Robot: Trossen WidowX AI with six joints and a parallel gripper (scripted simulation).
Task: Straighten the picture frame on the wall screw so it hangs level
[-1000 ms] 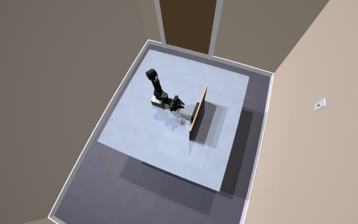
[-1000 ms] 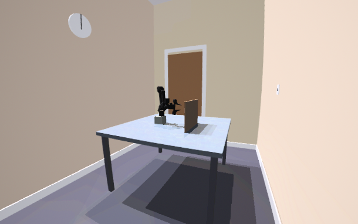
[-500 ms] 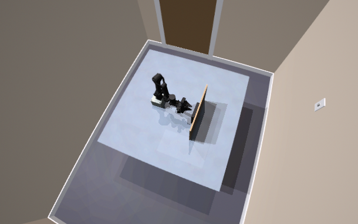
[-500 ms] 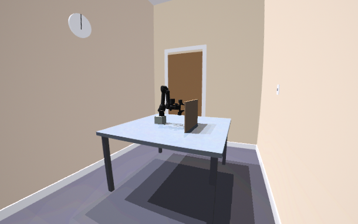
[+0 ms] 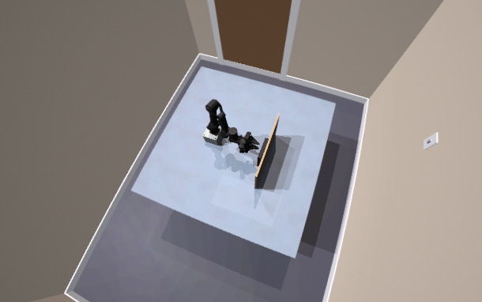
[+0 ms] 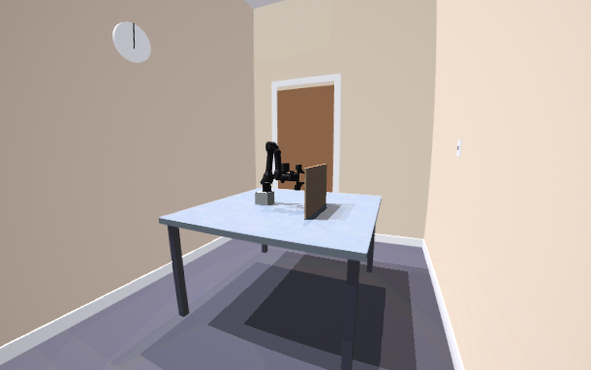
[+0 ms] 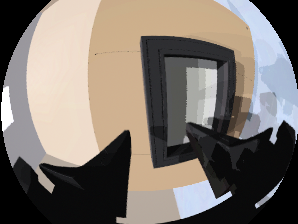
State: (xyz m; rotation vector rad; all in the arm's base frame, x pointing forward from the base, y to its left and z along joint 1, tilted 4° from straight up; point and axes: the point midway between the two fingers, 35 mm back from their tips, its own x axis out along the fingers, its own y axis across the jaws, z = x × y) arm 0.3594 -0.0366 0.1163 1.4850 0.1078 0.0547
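The picture frame lies 5 cm below my gripper tip, 4 cm ahead of it and 1 cm to the right of it. Round my gripper tip: tan wall panel: 7 cm below, 5 cm ahead, 1 cm to the left.
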